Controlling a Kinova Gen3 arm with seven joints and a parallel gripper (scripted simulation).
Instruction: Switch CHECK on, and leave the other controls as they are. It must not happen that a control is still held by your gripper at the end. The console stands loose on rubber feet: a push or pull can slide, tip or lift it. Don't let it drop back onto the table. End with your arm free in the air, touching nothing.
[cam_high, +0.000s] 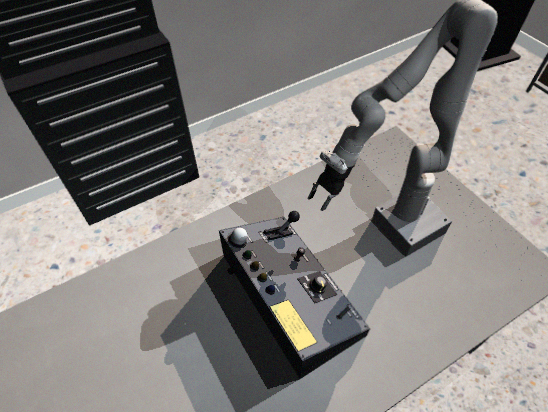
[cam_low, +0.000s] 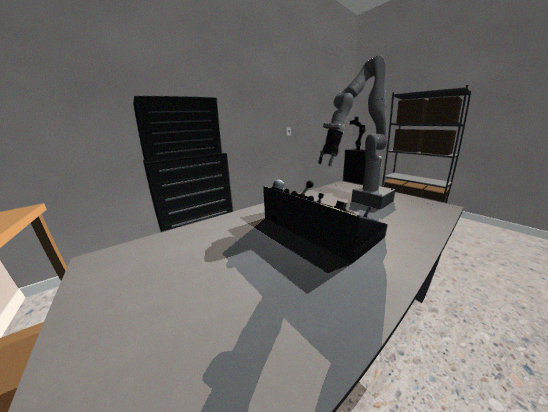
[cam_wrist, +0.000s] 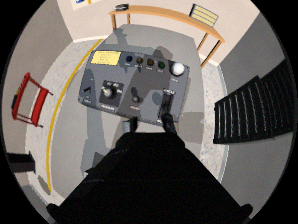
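The small switch lies 31 cm to the left of my hand, 16 cm below it and 5 cm ahead of it. Also, from my hand: dark console 18 cm below, 14 cm to the left, 12 cm ahead; ball-topped lever 15 cm below, 9 cm ahead, 5 cm to the right.
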